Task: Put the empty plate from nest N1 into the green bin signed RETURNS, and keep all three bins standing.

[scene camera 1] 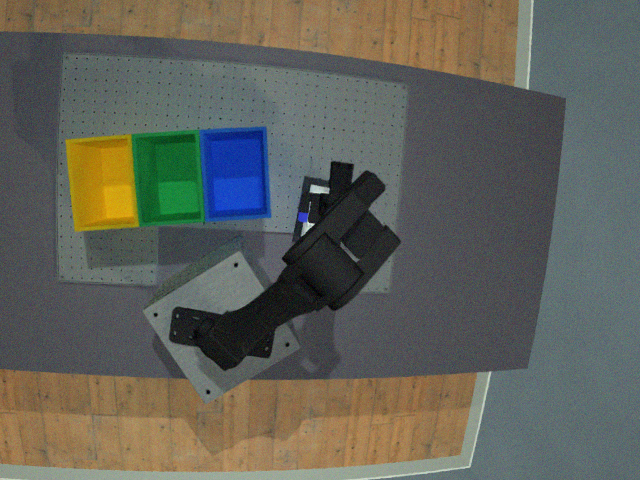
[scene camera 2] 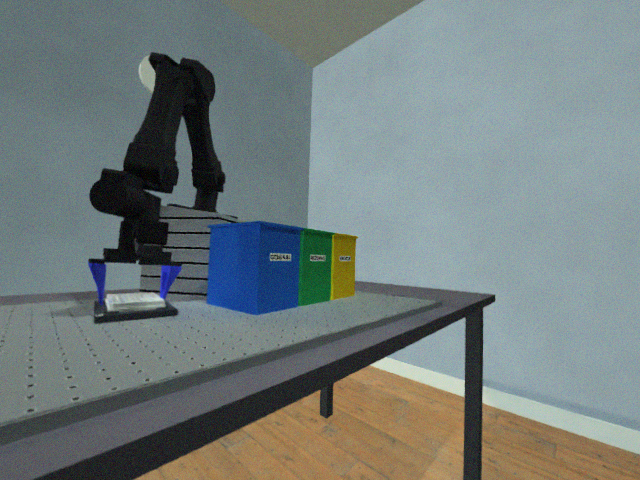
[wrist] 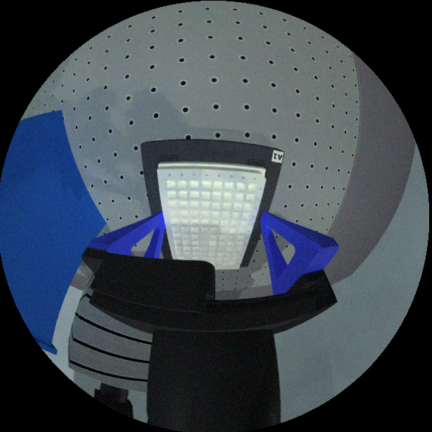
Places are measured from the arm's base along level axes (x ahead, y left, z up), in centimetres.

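Pixels of known places: gripper, fingertip midpoint: (scene camera 2: 133,303); arm's base, link origin: (scene camera 1: 222,332) (scene camera 2: 203,214).
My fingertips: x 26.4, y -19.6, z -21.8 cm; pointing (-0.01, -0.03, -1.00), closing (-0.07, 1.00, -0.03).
Ahead of a thing's pixels: the offset from my fingertips to its top centre. Level surfaces: height alone.
The white plate {dx -1.4, dy +0.3, dz +0.9 cm} (scene camera 1: 318,189) (scene camera 2: 135,301) (wrist: 210,215) with a grid of wells sits in the black nest {dx -1.4, dy +0.3, dz -0.2 cm} (scene camera 1: 310,181) (scene camera 2: 136,313) (wrist: 200,150), whose corner label reads A1. Much of it is hidden by the arm in scene camera 1. My gripper (scene camera 2: 131,299) (wrist: 212,216) is open, its blue fingers low on either side of the plate, at about its height. Contact cannot be told. The green bin {dx +0.6, dy +35.1, dz +16.3 cm} (scene camera 1: 177,198) (scene camera 2: 316,268) stands upright between the blue bin {dx +3.8, dy +22.3, dz +16.3 cm} (scene camera 1: 237,196) (scene camera 2: 253,268) (wrist: 45,200) and the yellow bin {dx -2.7, dy +47.9, dz +16.3 cm} (scene camera 1: 117,201) (scene camera 2: 343,273), both upright.
The bins stand in a touching row on the perforated board {dz -1.7 cm} (scene camera 1: 289,103) (scene camera 2: 206,341) (wrist: 230,65). In the wrist view the blue bin is left of the gripper. The arm rises from a grey pedestal (scene camera 1: 206,289) (scene camera 2: 180,253) (wrist: 112,345) near the bins.
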